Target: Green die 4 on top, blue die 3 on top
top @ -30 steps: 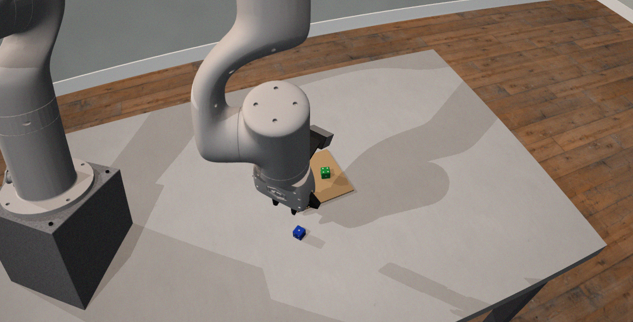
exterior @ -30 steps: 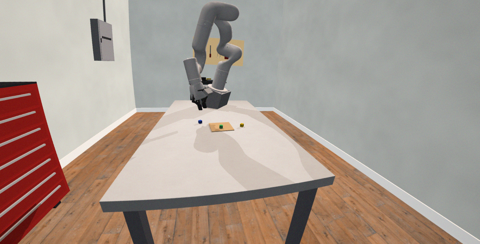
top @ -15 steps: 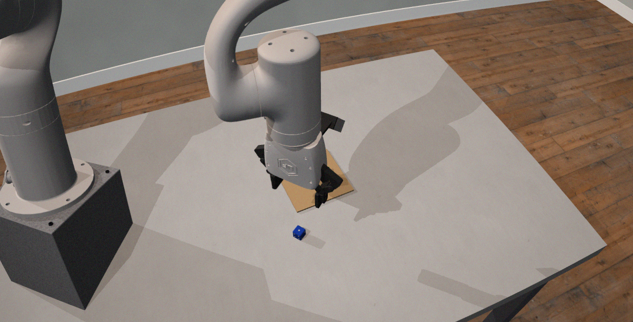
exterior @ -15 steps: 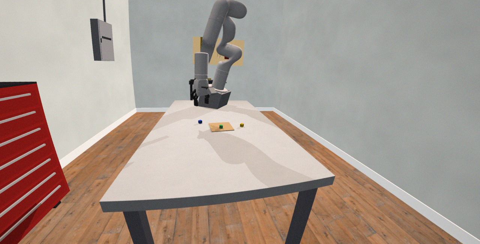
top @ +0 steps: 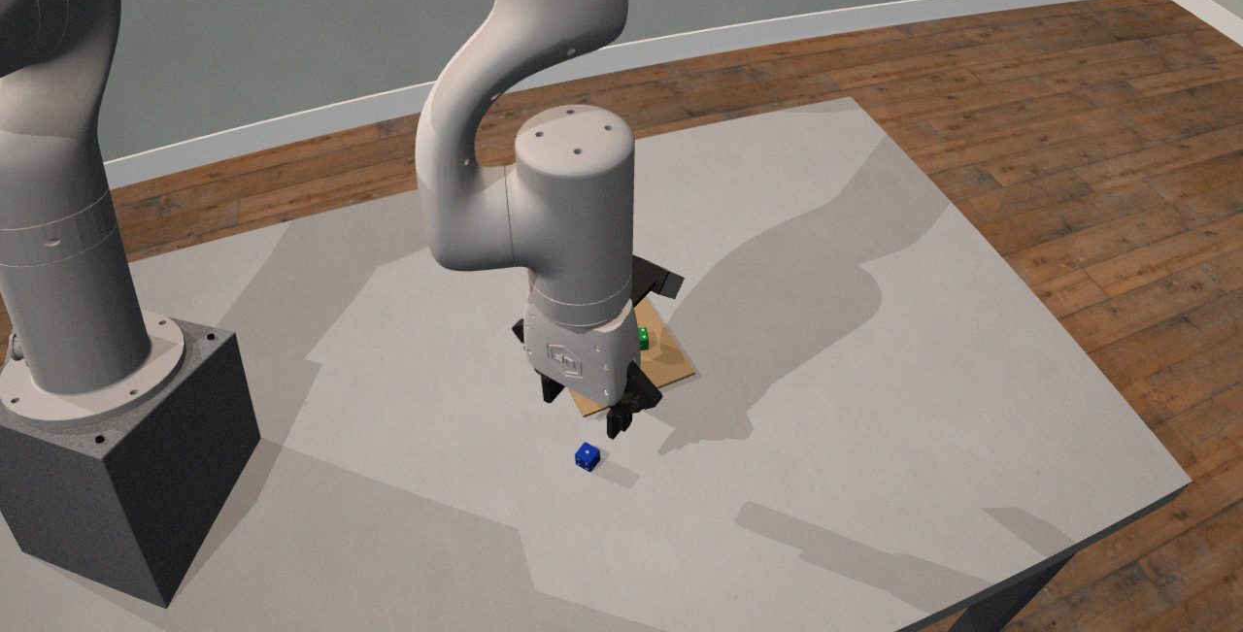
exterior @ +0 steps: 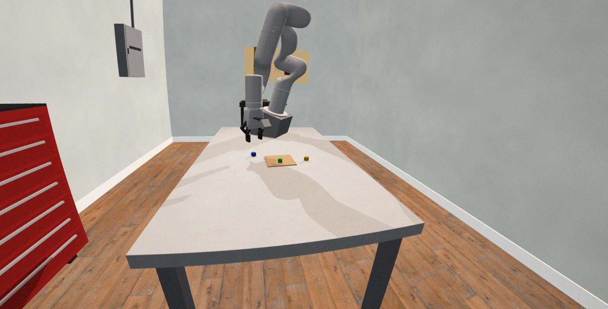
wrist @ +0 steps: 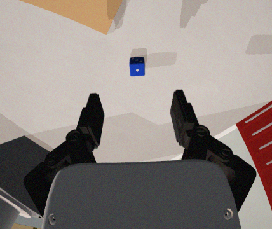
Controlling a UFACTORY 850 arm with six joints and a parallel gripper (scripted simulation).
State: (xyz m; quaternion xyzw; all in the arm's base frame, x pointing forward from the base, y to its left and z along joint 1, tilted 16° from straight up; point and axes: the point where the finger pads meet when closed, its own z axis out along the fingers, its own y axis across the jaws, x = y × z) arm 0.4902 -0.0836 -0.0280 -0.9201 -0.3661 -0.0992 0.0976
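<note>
Right now the blue die is 90 mm below my hand and 10 mm to the right of it. The rest, counted from my hand: tan mat: 140 mm to the left, 100 mm below, 60 mm ahead; yellow die: 270 mm to the left, 90 mm below, 40 mm ahead; green die: 140 mm to the left, 90 mm below, 90 mm ahead.
</note>
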